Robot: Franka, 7 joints.
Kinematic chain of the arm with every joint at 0, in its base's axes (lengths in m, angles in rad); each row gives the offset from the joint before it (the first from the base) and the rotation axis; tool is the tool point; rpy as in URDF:
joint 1: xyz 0 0 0.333 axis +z
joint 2: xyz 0 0 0 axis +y
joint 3: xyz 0 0 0.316 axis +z
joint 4: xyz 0.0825 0 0 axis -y
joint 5: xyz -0.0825 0 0.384 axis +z
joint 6: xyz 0 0 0 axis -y
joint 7: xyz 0.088 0 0 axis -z
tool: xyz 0 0 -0.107 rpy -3.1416 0 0
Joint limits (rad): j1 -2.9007..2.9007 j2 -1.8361..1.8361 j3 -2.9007..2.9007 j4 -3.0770..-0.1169 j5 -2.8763..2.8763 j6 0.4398..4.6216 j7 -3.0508..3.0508
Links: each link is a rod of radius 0.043 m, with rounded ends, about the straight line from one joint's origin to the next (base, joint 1, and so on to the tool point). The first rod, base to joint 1, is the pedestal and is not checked.
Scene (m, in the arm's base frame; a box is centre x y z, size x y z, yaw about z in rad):
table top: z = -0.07
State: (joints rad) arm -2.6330 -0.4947 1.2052 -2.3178 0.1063 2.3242 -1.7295
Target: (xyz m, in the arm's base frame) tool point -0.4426 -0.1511 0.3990
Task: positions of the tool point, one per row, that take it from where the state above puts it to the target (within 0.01 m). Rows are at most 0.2 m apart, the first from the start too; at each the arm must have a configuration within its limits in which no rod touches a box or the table.
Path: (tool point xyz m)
1: -0.0765 -0.4791 0.4541
2: -0.2373 -0.4116 0.4560
3: -0.3646 -0.2973 0.4357
4: -0.4426 -0.1511 0.3990

